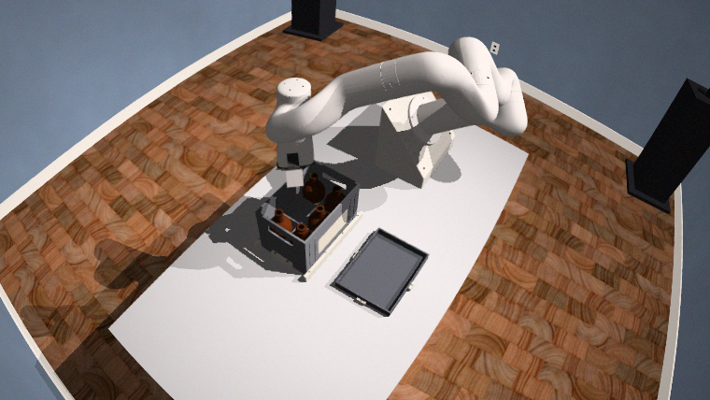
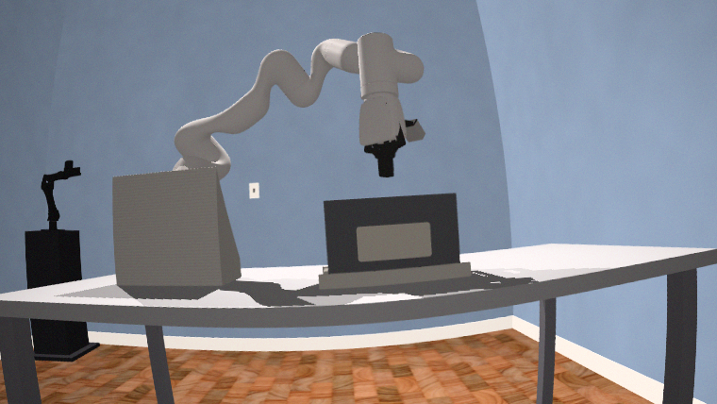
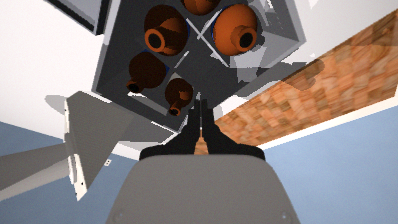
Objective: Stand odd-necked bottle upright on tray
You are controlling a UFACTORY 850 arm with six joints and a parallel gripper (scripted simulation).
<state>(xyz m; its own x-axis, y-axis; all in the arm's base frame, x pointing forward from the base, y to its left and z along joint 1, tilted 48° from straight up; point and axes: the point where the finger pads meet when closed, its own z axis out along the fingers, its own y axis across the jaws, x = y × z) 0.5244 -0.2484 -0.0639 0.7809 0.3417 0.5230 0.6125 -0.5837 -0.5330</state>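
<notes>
Now: hand 160 mm above the dark grey crate, 40 mm to the right of it and 10 mm short of it. From my hand the other things lie so: dark tray: 320 mm to the left, 230 mm below, 30 mm ahead; then bottle: 160 mm below, 100 mm ahead, 80 mm to the left.
</notes>
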